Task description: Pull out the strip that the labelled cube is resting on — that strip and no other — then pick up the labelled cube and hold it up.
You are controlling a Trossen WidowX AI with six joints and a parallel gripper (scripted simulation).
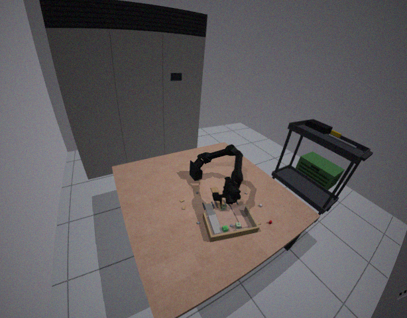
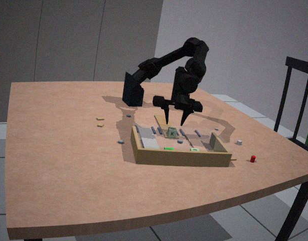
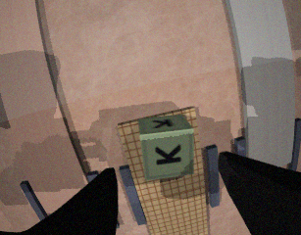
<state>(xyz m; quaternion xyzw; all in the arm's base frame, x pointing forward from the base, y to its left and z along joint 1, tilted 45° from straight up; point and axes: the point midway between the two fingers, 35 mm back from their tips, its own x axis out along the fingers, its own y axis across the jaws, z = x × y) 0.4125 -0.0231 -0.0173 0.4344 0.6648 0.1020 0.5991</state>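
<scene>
My gripper tip is now 10 cm past the tan gridded strip, 4 cm to the right of it and 5 cm above it. The rest, counted from my gripper tip: white cube (14 cm ahead, 26 cm to the left, 4 cm below); red cylinder (28 cm ahead, 19 cm to the left, 4 cm below).
</scene>
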